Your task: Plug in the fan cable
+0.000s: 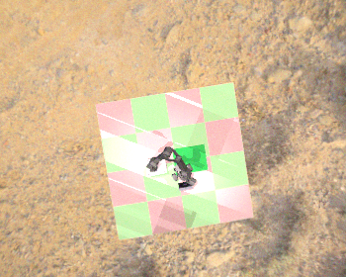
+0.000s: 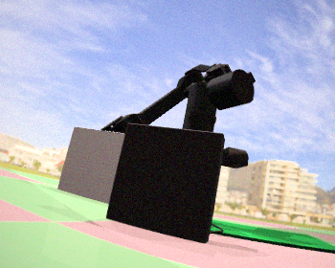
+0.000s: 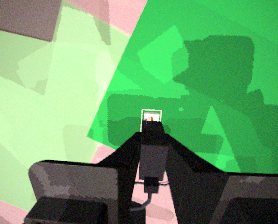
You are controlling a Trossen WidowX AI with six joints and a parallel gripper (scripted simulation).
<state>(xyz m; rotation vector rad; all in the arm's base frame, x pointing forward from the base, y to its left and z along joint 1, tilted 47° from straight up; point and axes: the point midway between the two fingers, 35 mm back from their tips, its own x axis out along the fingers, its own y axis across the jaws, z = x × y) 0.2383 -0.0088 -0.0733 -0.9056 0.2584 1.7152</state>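
My gripper tip is now 9 cm short of the green board, 7 cm to the right of it and 5 cm above it. Also, from my gripper tip: fan plug 1 cm above; black box 14 cm to the right, 2 cm above, 1 cm ahead.
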